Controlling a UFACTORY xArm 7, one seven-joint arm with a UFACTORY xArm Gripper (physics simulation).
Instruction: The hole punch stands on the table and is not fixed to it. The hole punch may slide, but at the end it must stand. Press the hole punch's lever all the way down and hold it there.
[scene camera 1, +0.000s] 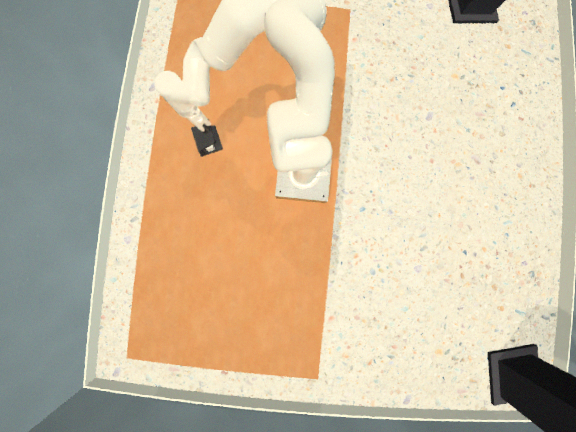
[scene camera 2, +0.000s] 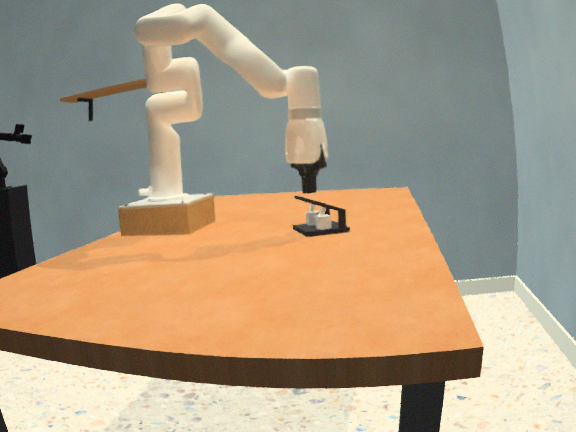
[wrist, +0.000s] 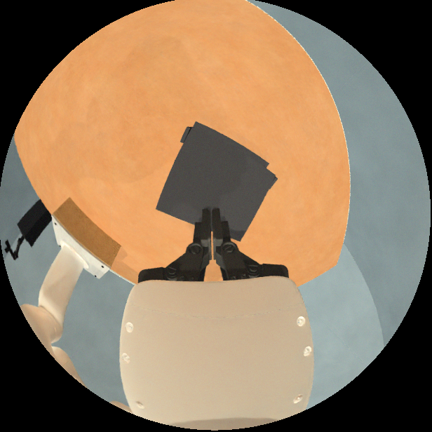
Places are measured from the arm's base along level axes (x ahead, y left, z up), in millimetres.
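Where they show: gripper, between the fingertips: (scene camera 1: 205, 130) (scene camera 2: 309, 193); arm's base, origin of its link: (scene camera 1: 303, 174) (scene camera 2: 167, 199).
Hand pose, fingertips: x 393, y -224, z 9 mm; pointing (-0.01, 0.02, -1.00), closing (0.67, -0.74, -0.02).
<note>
Each offset is from my fingertips to the top centre of the thing. "*": to the spot under its first point. Level surfaces: height alone.
The black hole punch {dy +8, dx +21, dz -8 mm} (scene camera 1: 212, 142) (scene camera 2: 310, 232) (wrist: 190, 175) stands upright on the orange table {dz -93 mm} (scene camera 1: 225, 280) (scene camera 2: 225, 300) (wrist: 125, 75). Its flat lever {* dy -47, dx +25, dz -21 mm} (scene camera 2: 322, 202) is raised: in scene camera 2 it slopes up to the left from the post at the right, above two pale blocks. My gripper (scene camera 1: 205, 128) (scene camera 2: 309, 192) (wrist: 211, 219) is shut and empty, fingertips pointing down. In scene camera 2 the tips are a little above the lever, near its raised end, with a small gap. In the wrist view they overlap the near edge of the lever, which hides most of the base.
My arm's base block (scene camera 1: 301, 194) (scene camera 2: 155, 220) (wrist: 87, 232) stands on the table, left of the punch in scene camera 2. A wooden wall shelf (scene camera 2: 105, 91) is behind the arm. A dark stand (scene camera 2: 15, 225) is at the far left, beyond the table edge.
</note>
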